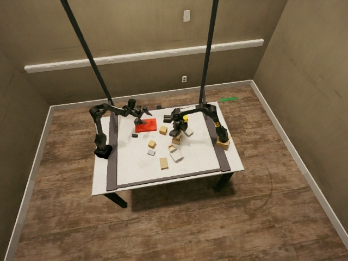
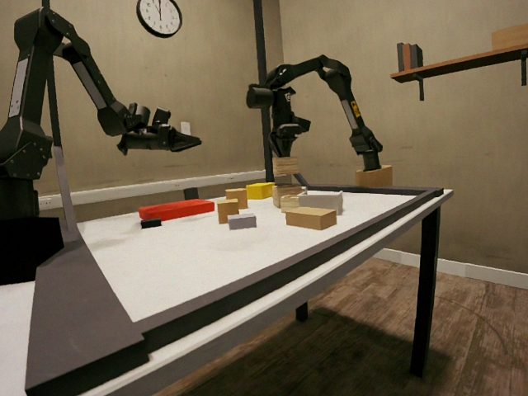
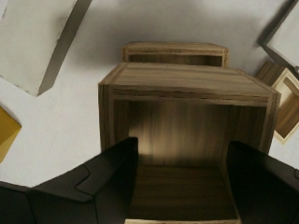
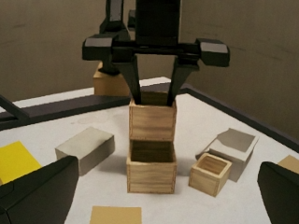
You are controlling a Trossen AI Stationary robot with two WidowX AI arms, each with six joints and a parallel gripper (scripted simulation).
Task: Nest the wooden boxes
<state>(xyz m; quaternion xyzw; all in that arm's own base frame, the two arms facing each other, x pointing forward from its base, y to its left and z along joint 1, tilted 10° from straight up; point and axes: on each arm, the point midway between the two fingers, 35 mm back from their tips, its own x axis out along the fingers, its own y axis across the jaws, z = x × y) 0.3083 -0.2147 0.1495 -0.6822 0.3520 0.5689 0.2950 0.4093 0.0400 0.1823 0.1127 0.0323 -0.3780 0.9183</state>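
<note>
Right now my left hand is 80 mm short of the small open wooden box, 60 mm to the left of it and 150 mm above it. The rest, counted from my left hand: tan cube (30 mm ahead, 230 mm to the right, 140 mm below); flat tan block (210 mm ahead, 130 mm to the right, 150 mm below); pale block (80 mm behind, 100 mm to the left, 150 mm below).
</note>
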